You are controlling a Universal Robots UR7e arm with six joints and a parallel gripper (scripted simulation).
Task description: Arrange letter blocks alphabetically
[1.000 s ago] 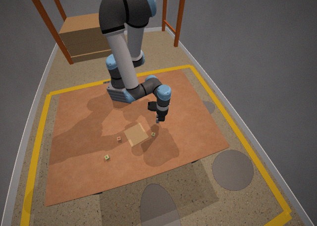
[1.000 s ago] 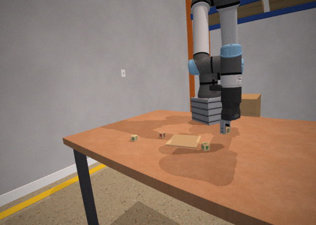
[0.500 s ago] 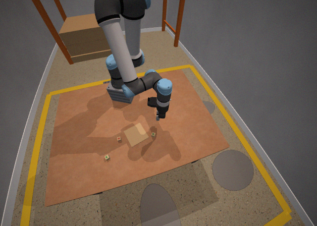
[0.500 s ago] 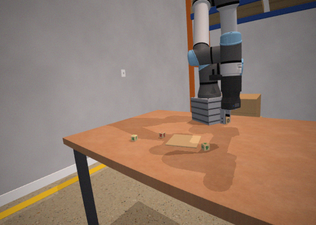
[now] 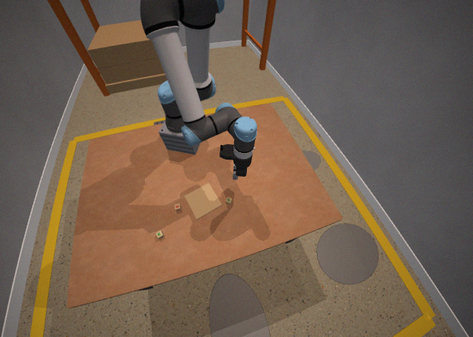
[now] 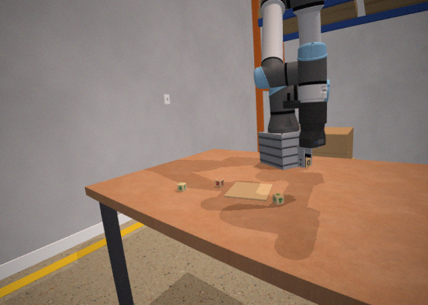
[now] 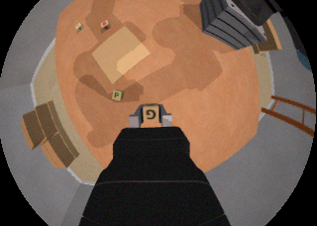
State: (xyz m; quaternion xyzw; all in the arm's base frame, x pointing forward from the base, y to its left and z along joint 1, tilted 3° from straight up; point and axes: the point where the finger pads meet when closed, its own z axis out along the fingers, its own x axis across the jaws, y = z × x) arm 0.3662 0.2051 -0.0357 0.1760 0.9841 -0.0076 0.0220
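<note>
My gripper is now 180 mm to the left of the tan mat, 120 mm above it and 40 mm short of it.
</note>
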